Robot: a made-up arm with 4 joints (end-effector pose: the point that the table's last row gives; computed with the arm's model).
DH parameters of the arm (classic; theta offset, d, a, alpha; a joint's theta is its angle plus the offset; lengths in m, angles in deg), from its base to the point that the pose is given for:
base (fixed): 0 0.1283 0 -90
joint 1: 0 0.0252 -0.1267 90
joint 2: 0 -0.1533 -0.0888 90
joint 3: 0 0.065 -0.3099 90
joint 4: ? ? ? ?
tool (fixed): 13.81 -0.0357 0 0
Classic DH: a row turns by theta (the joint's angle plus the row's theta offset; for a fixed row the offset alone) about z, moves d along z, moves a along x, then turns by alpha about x.
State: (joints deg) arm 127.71 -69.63 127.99 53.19
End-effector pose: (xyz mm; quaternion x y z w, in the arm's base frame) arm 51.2 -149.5 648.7 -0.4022 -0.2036 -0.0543 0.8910
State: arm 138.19 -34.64 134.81 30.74
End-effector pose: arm 94.2 -209.0 464.0 -0.2051 -0.0272 -0.0447 0.9774
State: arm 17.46 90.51 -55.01 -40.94
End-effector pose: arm -241.3 -109.2 45.4 -0.0686 0.4698 0.8286 0.2968
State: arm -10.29 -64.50 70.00 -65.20
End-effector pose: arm 46.7 188.4 -138.1 -0.5176 -0.3162 -0.0416 0.7940
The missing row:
joint 4: 13.81 0 0.3176 180
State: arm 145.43 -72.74 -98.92 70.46
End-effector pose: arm 495.8 -10.6 315.6 0.5844 -0.4217 0.1977 0.6645
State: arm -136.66 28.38 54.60 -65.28
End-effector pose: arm 417.4 127.4 99.2 0.6559 0.7256 -0.1044 0.1798
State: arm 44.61 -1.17 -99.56 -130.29
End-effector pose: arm 87.3 245.4 460.6 0.8653 0.3956 0.2753 0.1375
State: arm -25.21 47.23 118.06 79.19
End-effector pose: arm 379.2 -163.6 -162.5 0.7779 -0.4851 0.0288 0.3984
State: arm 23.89 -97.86 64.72 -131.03
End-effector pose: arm -122.5 244.0 -451.9 -0.4268 0.3843 0.3367 0.7462
